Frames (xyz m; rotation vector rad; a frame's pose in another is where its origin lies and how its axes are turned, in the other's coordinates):
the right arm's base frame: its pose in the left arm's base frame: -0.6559 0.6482 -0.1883 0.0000 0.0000 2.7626
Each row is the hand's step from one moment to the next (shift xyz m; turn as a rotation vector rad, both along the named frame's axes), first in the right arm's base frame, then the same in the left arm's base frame.
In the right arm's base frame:
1: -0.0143 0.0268 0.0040 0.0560 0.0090 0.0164
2: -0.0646 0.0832 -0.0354 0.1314 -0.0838 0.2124
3: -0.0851 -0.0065 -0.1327 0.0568 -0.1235 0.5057
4: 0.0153 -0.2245 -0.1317 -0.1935 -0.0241 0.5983
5: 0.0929 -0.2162 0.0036 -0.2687 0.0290 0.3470
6: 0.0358 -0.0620 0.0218 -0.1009 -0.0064 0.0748
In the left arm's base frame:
1: 0.0034 -0.0302 0.0040 -0.0554 0.0124 0.0164
2: 0.0292 -0.1012 -0.0354 -0.0911 0.1265 0.2124
3: 0.0815 -0.0254 -0.1327 -0.0071 0.1358 0.5057
4: 0.0688 0.2142 -0.1317 0.1887 -0.0492 0.5983
5: -0.0063 0.2352 0.0036 0.2389 -0.1264 0.3470
6: -0.0103 0.0708 0.0218 0.0961 -0.0314 0.0748

